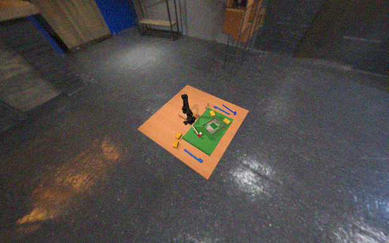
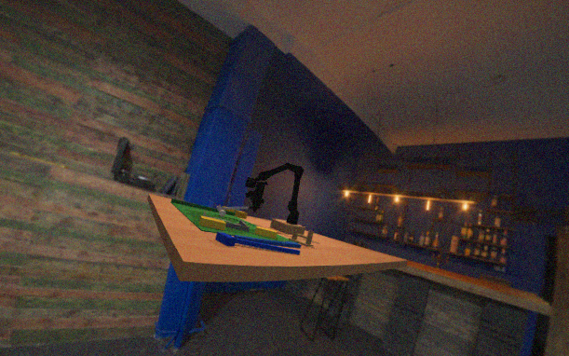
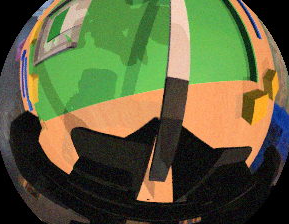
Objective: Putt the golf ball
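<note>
The putter is 110 mm ahead of my gripper tip and 10 mm to the right of it. Also, from my gripper tip: white golf ball (210 mm ahead, 20 mm to the left, 50 mm below); green mat (230 mm ahead, 180 mm to the left, 70 mm below); small wooden stand (100 mm behind, 480 mm to the left, 40 mm below).
</note>
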